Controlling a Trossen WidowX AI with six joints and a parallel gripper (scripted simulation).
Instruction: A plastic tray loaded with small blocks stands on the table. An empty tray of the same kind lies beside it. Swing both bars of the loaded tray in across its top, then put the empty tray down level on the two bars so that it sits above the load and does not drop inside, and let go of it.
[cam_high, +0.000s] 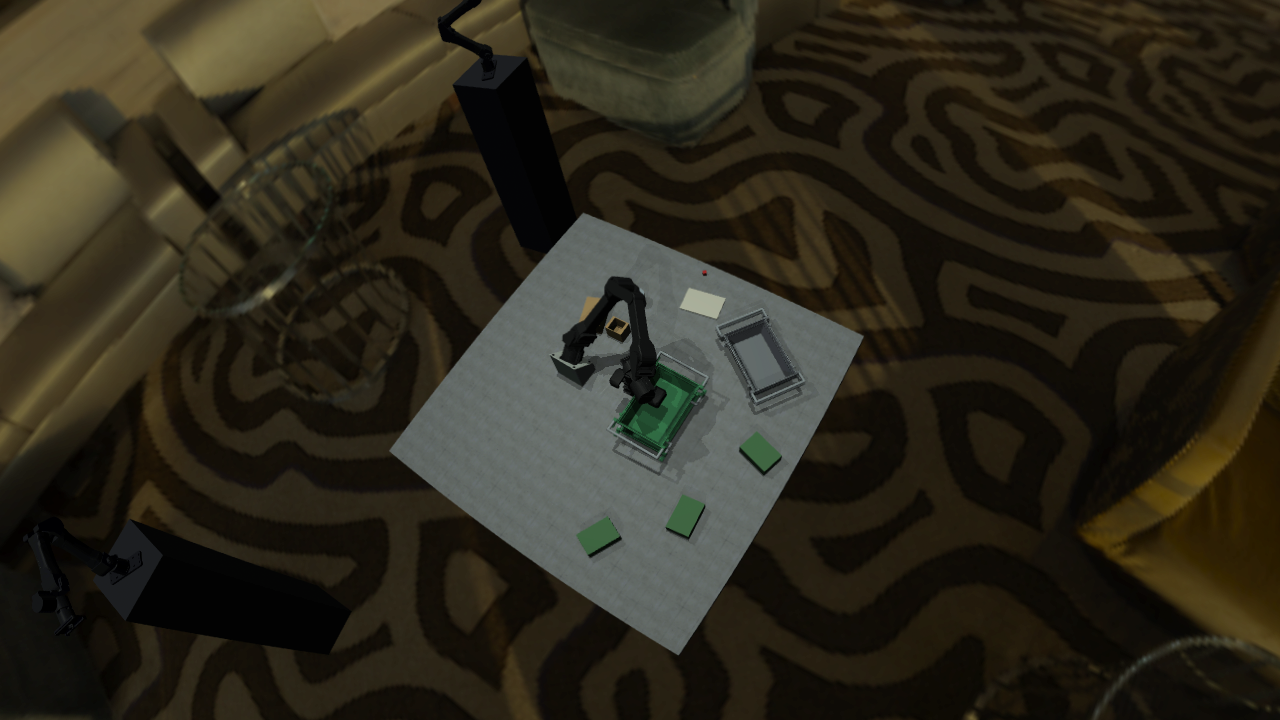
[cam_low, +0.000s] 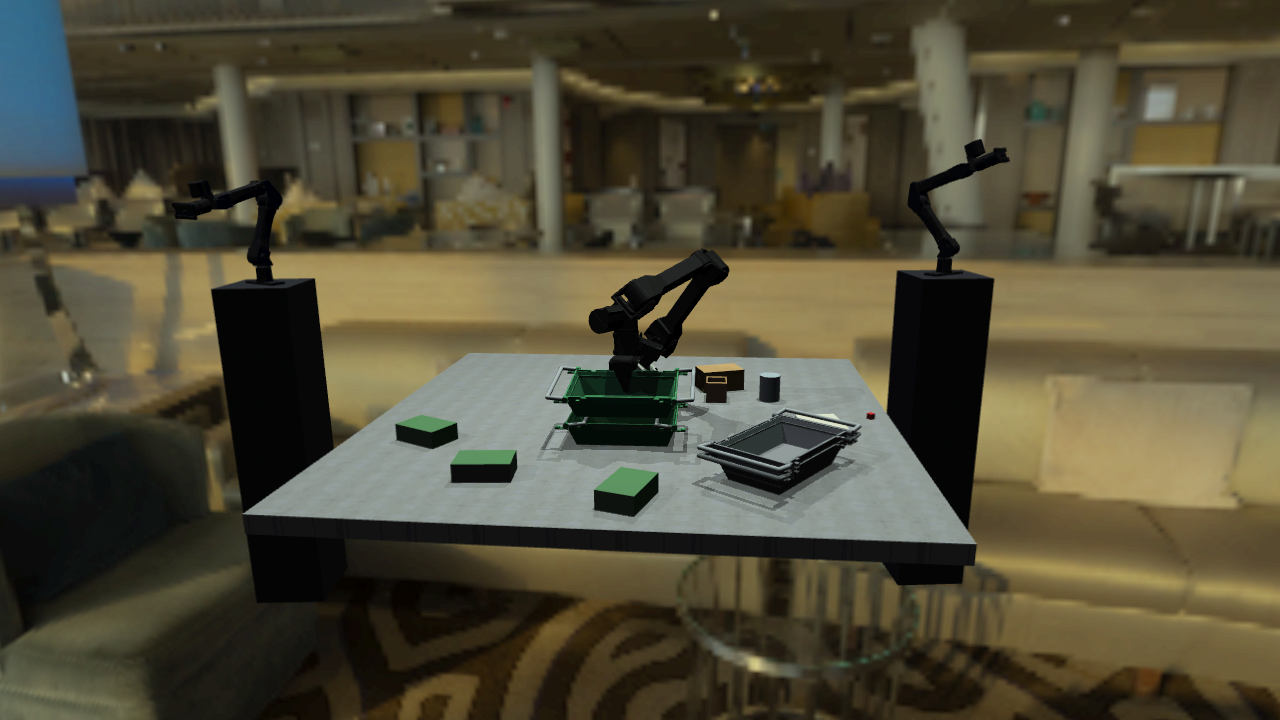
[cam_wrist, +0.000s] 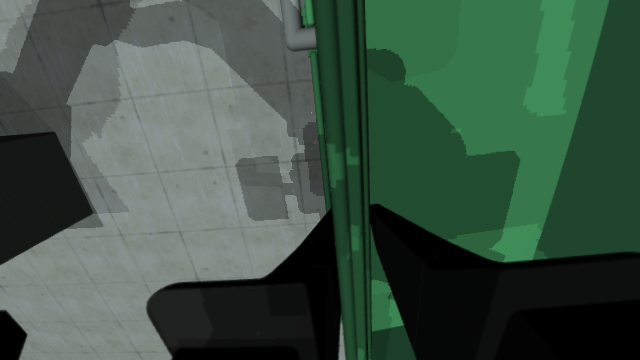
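Right now my gripper tip is 70 mm short of the green tray, 30 mm below it and 10 mm to the left of it. Round my gripper tip: pale sheet: 480 mm to the left, 90 mm below, 20 mm ahead; red block: 610 mm to the left, 80 mm below, 30 mm behind.
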